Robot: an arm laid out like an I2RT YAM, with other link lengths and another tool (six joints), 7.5 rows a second.
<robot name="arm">
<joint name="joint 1" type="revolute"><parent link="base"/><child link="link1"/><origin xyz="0 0 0.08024" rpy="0 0 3.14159"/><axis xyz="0 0 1"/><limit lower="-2.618" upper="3.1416"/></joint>
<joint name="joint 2" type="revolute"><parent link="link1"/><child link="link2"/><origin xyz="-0.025 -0.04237 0.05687" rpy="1.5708 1.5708 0"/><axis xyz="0 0 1"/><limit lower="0" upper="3.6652"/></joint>
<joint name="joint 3" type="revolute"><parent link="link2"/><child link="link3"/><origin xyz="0 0.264 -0.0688" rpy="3.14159 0 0"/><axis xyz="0 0 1"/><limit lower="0" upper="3.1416"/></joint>
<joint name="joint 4" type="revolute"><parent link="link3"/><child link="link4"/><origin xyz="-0.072 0.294 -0.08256" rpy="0 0 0"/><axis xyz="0 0 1"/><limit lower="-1.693" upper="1.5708"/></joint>
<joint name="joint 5" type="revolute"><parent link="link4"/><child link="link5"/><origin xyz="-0.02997 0.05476 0.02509" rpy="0 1.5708 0"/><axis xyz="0 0 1"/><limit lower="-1.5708" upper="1.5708"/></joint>
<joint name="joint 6" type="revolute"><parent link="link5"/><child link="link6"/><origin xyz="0 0.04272 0.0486" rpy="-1.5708 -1.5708 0"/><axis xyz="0 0 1"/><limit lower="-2.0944" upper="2.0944"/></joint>
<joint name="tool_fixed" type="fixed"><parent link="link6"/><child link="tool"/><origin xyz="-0.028 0.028 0.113" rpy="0 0.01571 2.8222"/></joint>
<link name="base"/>
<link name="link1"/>
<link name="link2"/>
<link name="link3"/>
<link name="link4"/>
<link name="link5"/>
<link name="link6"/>
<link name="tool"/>
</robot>
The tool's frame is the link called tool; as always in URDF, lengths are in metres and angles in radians.
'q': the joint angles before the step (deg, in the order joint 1, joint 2, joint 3, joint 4, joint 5, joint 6). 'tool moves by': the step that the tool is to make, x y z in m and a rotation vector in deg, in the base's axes. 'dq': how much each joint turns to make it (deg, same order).
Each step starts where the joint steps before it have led.
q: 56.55 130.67 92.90 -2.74 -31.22 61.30
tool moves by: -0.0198 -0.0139 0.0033 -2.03 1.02 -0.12
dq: 1.12 -4.52 -5.20 -1.20 1.09 0.74
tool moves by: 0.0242 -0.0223 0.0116 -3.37 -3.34 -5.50
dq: -1.70 -3.69 -1.65 -3.44 5.94 -0.89
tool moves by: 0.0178 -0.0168 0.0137 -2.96 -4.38 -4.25
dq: -0.89 -2.95 -0.69 -2.79 6.09 -1.56
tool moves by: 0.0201 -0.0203 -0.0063 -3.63 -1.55 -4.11
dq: -1.70 -0.75 -0.81 -2.18 4.10 -0.68
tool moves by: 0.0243 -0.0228 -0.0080 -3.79 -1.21 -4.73
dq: -2.15 -0.08 -0.23 -2.17 4.16 -0.30
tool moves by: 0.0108 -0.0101 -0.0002 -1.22 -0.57 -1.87
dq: -1.07 -0.24 -0.01 -0.85 1.44 -0.19
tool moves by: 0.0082 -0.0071 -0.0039 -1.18 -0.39 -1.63
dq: -0.68 0.32 0.07 -0.39 1.42 0.04
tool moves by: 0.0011 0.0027 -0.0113 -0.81 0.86 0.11
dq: 0.06 1.86 1.04 -0.35 -0.13 0.04
